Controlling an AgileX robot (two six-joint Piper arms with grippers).
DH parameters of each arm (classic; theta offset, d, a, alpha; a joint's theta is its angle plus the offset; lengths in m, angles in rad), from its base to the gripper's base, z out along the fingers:
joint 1: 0 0.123 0 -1.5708
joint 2: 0.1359 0 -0.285 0
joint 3: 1.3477 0 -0.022 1.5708
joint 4: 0 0.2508 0 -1.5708
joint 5: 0 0 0.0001 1.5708
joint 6: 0 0.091 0 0
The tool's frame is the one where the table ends.
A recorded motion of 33 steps. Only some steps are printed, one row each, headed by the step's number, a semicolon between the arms.
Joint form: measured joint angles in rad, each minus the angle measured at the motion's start. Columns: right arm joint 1, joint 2, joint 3, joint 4, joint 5, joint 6; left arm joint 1, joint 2, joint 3, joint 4, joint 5, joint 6.
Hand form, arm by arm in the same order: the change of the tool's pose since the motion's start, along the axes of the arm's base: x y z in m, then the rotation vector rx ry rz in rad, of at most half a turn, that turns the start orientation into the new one. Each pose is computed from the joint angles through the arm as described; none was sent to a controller.
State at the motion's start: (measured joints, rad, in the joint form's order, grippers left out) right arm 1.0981 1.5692 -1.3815 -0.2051 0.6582 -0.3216; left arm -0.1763 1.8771 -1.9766 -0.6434 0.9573 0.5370
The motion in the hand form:
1: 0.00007 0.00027 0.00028 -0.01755 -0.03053 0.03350; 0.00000 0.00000 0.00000 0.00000 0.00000 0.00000
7: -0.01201 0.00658 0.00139 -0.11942 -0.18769 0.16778; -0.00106 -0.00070 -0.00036 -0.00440 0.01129 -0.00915
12: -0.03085 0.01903 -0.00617 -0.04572 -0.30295 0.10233; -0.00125 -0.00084 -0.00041 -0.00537 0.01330 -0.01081
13: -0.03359 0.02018 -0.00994 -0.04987 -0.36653 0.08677; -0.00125 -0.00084 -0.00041 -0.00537 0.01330 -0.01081
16: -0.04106 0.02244 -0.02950 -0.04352 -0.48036 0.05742; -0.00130 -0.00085 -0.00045 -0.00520 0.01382 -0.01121
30: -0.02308 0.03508 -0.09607 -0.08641 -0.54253 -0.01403; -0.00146 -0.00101 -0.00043 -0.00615 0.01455 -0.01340
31: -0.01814 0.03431 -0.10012 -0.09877 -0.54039 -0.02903; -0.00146 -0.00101 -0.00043 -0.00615 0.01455 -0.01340
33: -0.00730 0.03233 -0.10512 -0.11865 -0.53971 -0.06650; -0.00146 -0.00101 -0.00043 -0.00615 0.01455 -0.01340
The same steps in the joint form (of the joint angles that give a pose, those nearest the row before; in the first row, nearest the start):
1: 0.0000 0.0000 0.0000 0.0000 -0.0044 -0.0484; 0.0000 0.0000 0.0000 0.0000 0.0000 0.0000
7: 0.0552 0.0000 0.0000 -0.1100 0.0029 -0.1531; 0.0000 0.0000 0.0000 -0.0079 0.0130 0.0000
12: 0.1573 0.0007 0.0695 -0.4969 -0.0886 0.2547; 0.0000 0.0000 0.0000 -0.0095 0.0152 0.0000
13: 0.1810 0.0024 0.0966 -0.6574 -0.0894 0.3827; 0.0000 0.0000 0.0000 -0.0095 0.0152 0.0000
16: 0.2295 0.0156 0.1907 -1.0236 -0.0823 0.7169; 0.0000 0.0000 0.0000 -0.0095 0.0159 0.0000
30: 0.2075 0.1684 0.2915 -1.4421 -0.0357 1.1733; 0.0000 0.0000 0.0000 -0.0118 0.0175 0.0015
31: 0.1952 0.1799 0.2914 -1.4444 -0.0306 1.1789; 0.0000 0.0000 0.0000 -0.0118 0.0175 0.0015
33: 0.1690 0.1994 0.2850 -1.4444 -0.0160 1.1849; 0.0000 0.0000 0.0000 -0.0118 0.0175 0.0015

